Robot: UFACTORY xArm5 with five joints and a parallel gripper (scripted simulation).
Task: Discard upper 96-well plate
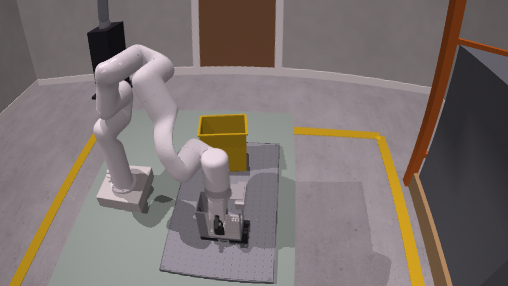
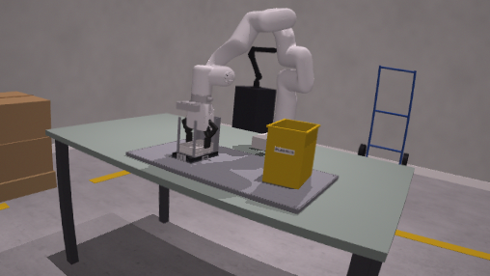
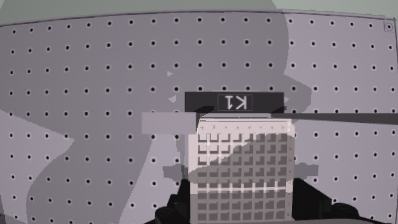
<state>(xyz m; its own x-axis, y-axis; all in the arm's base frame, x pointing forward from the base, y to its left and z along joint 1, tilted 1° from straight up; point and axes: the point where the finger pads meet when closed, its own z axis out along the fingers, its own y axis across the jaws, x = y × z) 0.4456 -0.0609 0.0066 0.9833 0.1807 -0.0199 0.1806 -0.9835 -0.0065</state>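
My hand is 7 cm past the grey back panel, 3 cm below it and 1 cm to the left of it. Also, from my hand: yellow plastics bin (35 cm to the left, 10 cm behind, 4 cm above); then thin upright post (7 cm ahead, 3 cm to the right, 3 cm above).
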